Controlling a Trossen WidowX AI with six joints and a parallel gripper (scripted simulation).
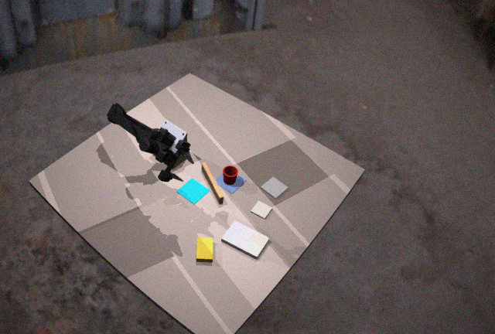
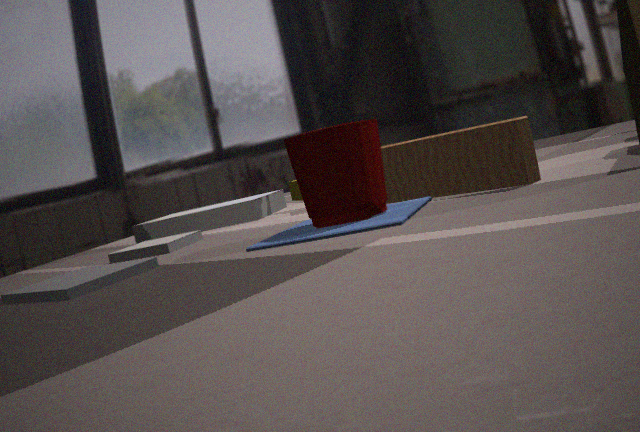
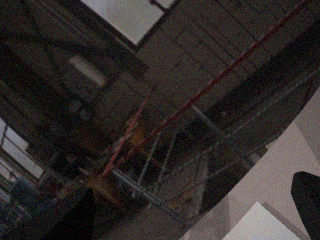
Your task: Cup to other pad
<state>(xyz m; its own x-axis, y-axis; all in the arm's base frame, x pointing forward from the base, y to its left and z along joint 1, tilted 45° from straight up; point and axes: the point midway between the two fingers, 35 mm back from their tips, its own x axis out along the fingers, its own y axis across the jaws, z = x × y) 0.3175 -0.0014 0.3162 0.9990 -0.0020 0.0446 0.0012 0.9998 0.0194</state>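
The red cup lies 320 mm to the left of my gripper tip, 300 mm below it and 30 mm behind it. From my gripper tip the other things lie so: wooden bar (330 mm below, 240 mm to the left, 70 mm behind); cyan pad (350 mm below, 150 mm to the left, 110 mm behind); yellow block (330 mm below, 160 mm ahead, 70 mm to the right).
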